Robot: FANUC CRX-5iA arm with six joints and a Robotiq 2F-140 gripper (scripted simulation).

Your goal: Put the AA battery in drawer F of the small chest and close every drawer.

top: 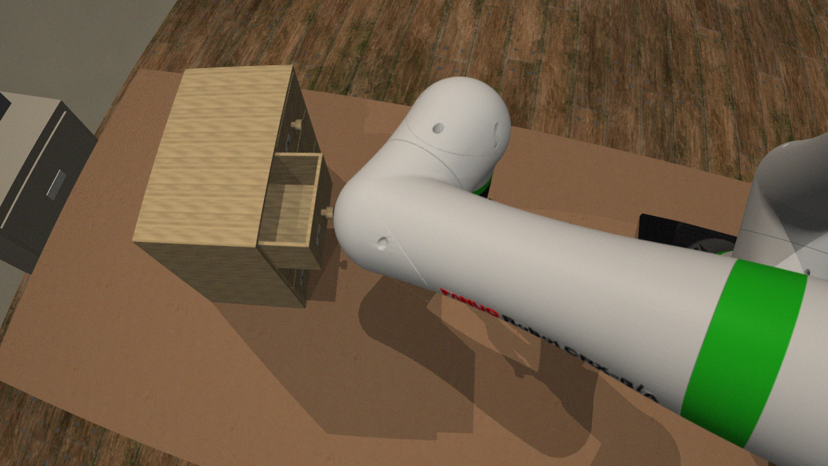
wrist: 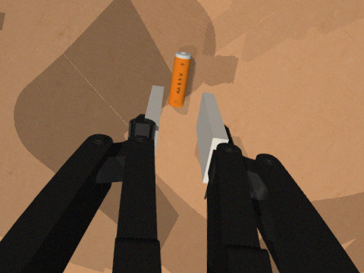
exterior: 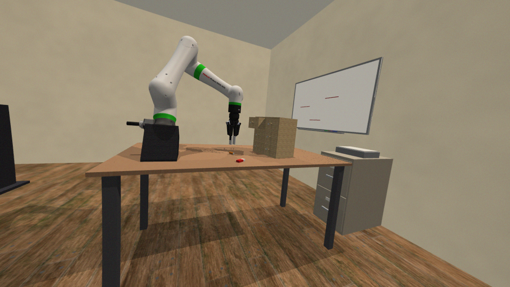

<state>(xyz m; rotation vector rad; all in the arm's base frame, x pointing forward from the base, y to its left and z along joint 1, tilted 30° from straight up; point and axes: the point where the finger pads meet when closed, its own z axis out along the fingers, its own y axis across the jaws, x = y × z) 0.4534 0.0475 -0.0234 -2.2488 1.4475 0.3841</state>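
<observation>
My gripper is now 100 mm above the orange AA battery. Round my hand: eraser: 230 mm to the right, 100 mm below; drawer: 260 mm ahead, 70 mm to the left, 120 mm above.
</observation>
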